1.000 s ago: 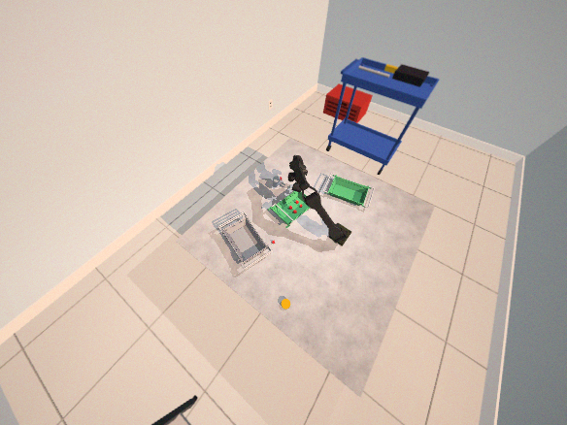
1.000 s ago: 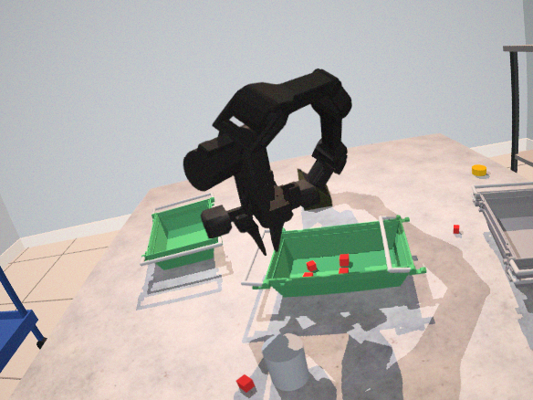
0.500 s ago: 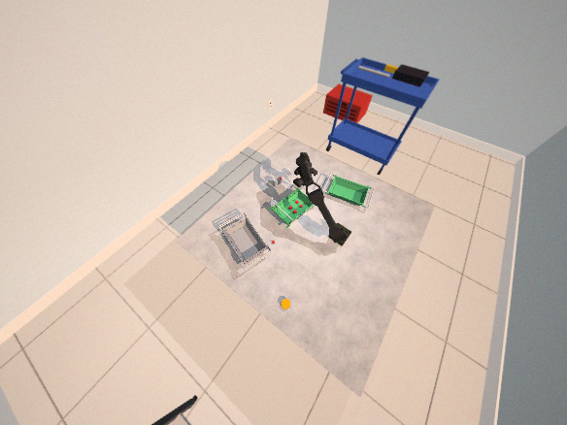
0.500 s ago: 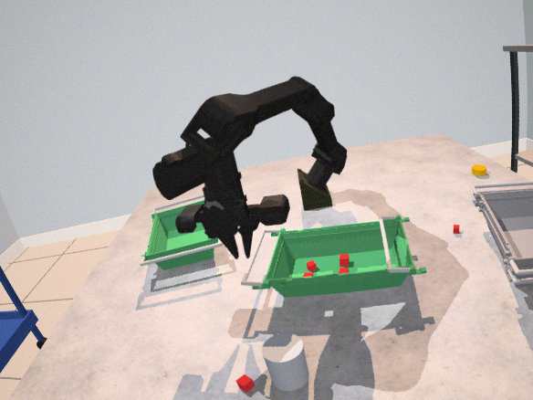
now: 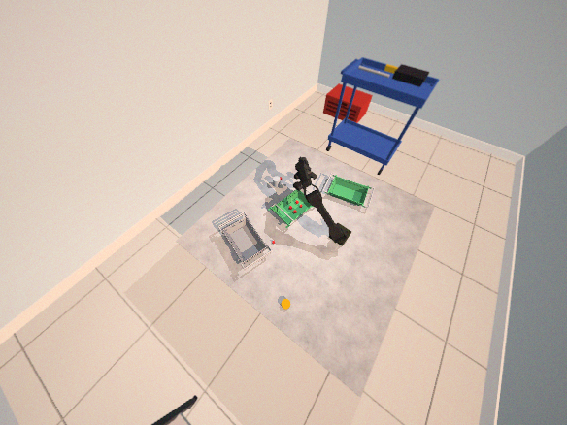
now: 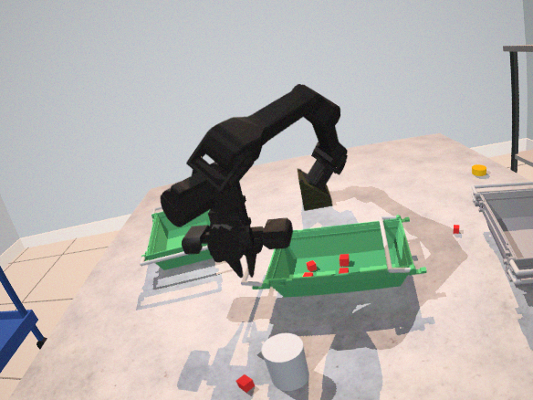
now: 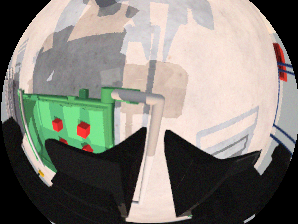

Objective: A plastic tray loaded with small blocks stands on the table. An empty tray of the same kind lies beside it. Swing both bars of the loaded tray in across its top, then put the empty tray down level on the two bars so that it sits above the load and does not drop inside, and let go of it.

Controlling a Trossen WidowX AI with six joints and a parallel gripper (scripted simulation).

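Right now the green tray is 290 mm behind my gripper tip, 140 mm to the right of it and 10 mm below it. The rest, counted from my gripper tip: disc 750 mm to the left, 250 mm behind, 40 mm below.
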